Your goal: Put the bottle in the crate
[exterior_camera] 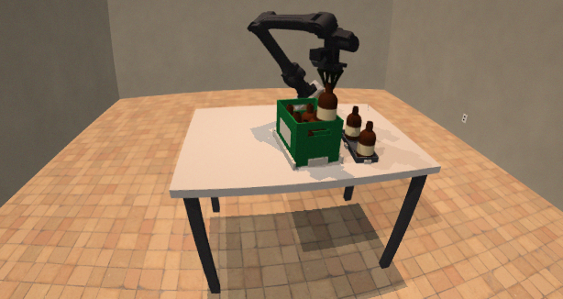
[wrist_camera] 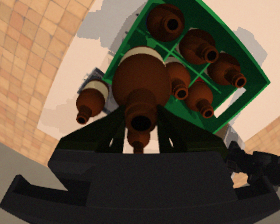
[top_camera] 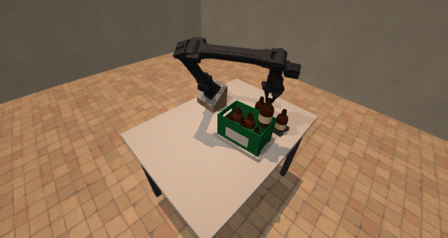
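Now: hand 80 mm past the green crate, 60 mm to the left of it and 210 mm above it.
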